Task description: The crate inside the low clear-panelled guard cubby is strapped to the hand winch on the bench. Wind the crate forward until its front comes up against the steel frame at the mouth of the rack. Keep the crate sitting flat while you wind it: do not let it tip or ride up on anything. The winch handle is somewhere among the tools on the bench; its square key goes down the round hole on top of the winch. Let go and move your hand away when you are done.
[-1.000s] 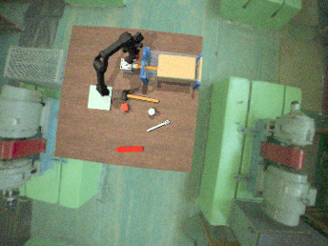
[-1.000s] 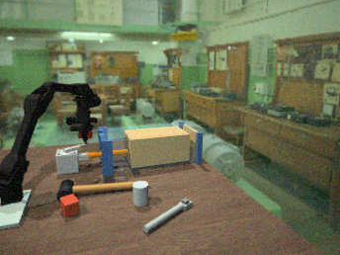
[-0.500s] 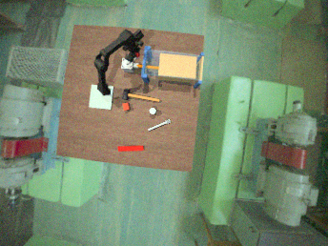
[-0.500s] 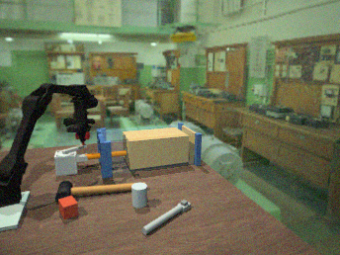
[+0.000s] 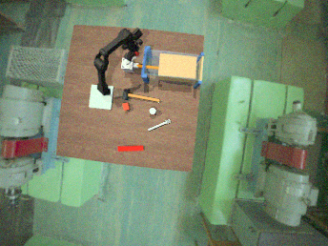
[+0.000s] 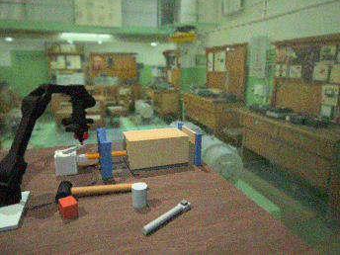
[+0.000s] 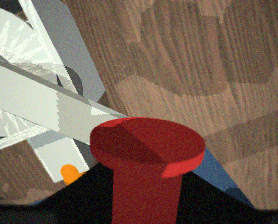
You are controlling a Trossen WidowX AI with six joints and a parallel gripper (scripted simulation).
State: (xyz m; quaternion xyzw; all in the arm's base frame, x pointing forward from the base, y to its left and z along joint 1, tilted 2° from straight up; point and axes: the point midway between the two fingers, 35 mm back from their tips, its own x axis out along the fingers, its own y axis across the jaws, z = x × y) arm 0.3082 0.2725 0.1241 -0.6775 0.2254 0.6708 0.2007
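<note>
My gripper tip is 3 cm past the winch handle, 2 cm to the left of it and 1 cm above it. Also, from my gripper tip: red knob: 2 cm above; winch: 10 cm behind, 6 cm to the right, 8 cm below; blue steel frame: 7 cm ahead, 8 cm to the right, 1 cm below.
</note>
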